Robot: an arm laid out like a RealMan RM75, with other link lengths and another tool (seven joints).
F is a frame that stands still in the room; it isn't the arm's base.
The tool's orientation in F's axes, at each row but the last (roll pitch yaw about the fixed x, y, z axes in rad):
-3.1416 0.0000 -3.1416
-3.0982 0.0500 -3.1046
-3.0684 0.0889 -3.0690
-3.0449 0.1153 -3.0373
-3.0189 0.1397 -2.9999
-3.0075 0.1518 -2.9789
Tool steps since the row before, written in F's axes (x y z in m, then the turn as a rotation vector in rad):
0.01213 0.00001 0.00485 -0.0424 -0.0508 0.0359
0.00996 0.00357 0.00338 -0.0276 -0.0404 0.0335
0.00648 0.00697 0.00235 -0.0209 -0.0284 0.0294
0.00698 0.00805 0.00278 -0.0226 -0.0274 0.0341
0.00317 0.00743 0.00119 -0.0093 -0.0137 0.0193
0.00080 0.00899 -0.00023 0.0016 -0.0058 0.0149
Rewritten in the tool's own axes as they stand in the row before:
-0.01213 0.00001 -0.00485 0.0424 -0.0508 -0.0359
-0.01024 0.00307 -0.00301 0.0274 -0.0408 -0.0332
-0.00715 0.00634 -0.00219 0.0202 -0.0290 -0.0293
-0.00805 0.00707 -0.00256 0.0212 -0.0283 -0.0342
-0.00431 0.00678 -0.00144 0.0083 -0.0147 -0.0190
-0.00218 0.00874 -0.00061 -0.0029 -0.0079 -0.0137

